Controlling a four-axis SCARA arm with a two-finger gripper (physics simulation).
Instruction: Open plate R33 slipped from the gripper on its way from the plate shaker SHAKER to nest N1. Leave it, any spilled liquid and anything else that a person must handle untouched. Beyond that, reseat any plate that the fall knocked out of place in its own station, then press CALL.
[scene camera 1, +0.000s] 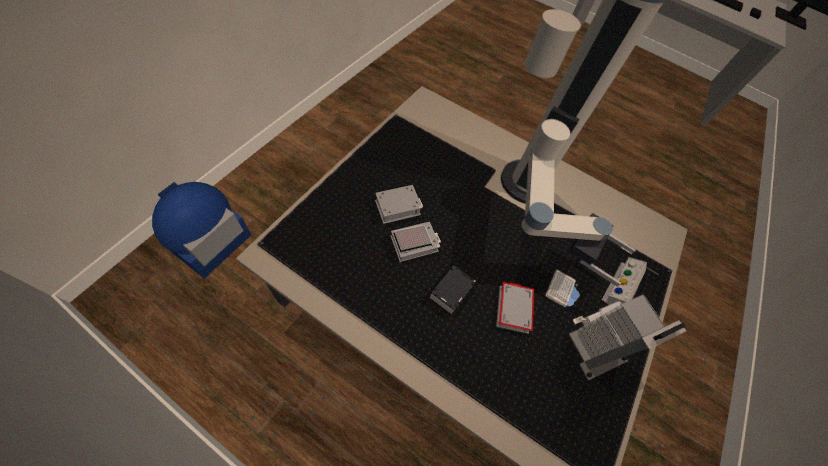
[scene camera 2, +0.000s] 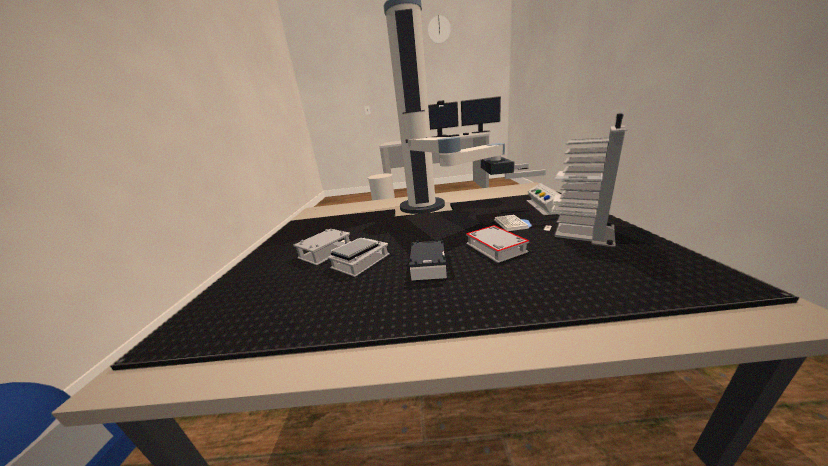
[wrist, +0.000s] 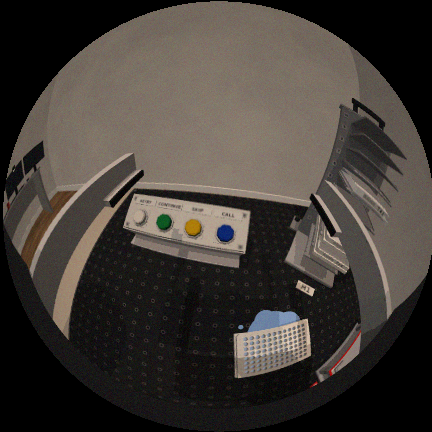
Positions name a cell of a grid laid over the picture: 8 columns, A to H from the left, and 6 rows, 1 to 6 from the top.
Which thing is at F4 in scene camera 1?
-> My gripper.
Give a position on a dark shaker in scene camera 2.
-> E4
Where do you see my gripper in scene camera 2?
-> F3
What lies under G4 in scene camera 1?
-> A button box.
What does my gripper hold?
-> Nothing.
